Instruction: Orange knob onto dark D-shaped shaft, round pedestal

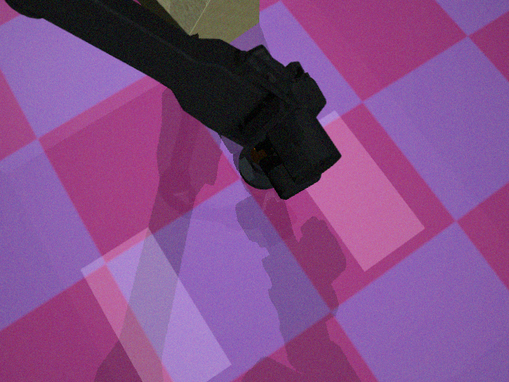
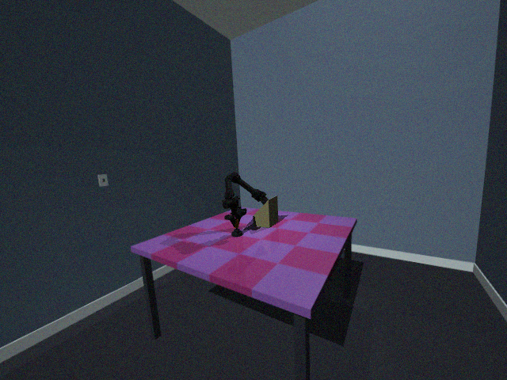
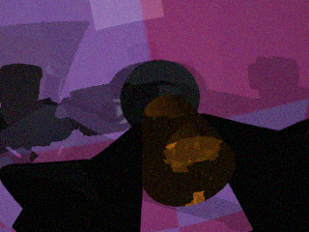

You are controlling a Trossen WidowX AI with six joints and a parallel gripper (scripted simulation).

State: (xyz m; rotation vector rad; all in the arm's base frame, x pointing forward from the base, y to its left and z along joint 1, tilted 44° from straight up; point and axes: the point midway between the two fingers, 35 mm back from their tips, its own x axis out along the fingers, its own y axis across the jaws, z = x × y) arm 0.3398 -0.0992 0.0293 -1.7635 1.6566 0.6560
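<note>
My gripper tip is now 2 cm below the orange knob. From my gripper tip the other things lie so: dark round pedestal 4 cm below.
</note>
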